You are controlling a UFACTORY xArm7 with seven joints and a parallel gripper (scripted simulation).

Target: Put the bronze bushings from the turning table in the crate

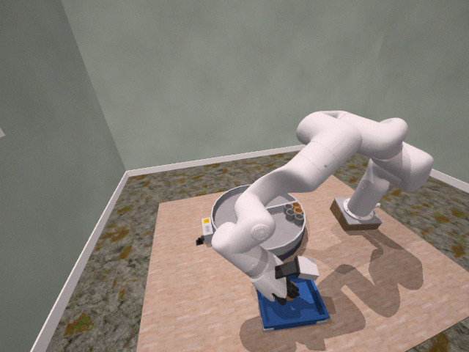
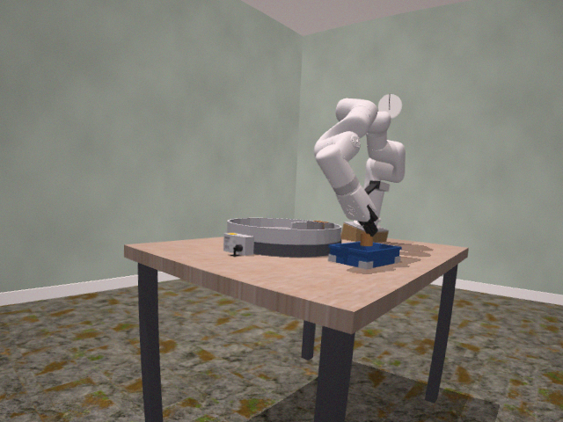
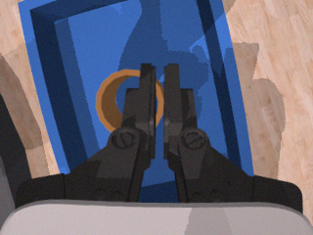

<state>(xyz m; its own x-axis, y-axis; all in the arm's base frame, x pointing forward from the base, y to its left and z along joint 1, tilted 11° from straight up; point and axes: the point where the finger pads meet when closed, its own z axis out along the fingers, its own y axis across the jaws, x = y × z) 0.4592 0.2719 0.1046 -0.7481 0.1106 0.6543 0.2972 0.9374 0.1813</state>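
Now: the blue crate 80 mm below my hand, 20 mm to the right of it and 10 mm behind it.
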